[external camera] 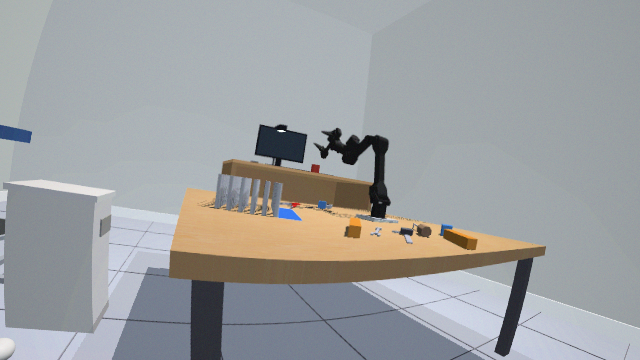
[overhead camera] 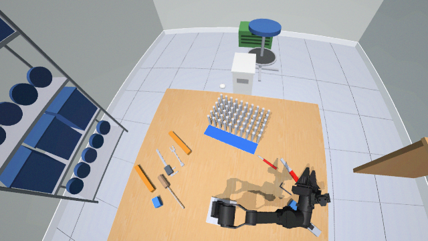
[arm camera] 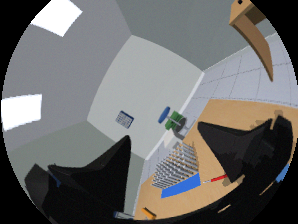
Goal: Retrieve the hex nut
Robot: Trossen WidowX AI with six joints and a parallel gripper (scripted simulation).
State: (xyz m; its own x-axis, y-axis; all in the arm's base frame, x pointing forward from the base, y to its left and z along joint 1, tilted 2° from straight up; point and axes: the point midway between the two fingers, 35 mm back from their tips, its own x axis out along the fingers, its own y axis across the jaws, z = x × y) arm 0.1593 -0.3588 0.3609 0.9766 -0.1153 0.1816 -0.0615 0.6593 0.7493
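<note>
Right now the brown-handled hook tool is 650 mm to the left of my gripper tip, 370 mm below it and 150 mm behind it. Round my gripper tip: red screwdriver (380 mm below, 140 mm ahead, 130 mm to the left); blue taped strip (380 mm below, 360 mm to the left, 270 mm ahead); small wrench (690 mm to the left, 380 mm below, 100 mm ahead).
</note>
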